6 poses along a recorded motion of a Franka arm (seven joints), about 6.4 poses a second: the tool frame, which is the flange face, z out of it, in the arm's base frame.
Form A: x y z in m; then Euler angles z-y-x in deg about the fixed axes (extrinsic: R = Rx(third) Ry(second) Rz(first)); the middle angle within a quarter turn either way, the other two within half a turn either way.
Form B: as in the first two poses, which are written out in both.
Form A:
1: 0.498 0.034 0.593 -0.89 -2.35 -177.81
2: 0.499 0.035 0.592 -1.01 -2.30 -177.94
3: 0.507 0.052 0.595 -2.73 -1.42 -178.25
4: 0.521 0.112 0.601 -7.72 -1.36 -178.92
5: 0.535 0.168 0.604 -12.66 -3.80 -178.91
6: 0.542 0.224 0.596 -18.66 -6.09 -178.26
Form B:
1: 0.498 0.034 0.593 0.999 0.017 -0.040 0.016 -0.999 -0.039
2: 0.499 0.035 0.592 0.999 0.019 -0.039 0.018 -0.999 -0.037
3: 0.507 0.052 0.595 0.999 0.048 -0.023 0.048 -0.998 -0.032
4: 0.521 0.112 0.601 0.991 0.135 -0.021 0.134 -0.991 -0.022
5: 0.535 0.168 0.604 0.974 0.220 -0.060 0.219 -0.975 -0.033
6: 0.542 0.224 0.596 0.942 0.323 -0.091 0.318 -0.946 -0.063
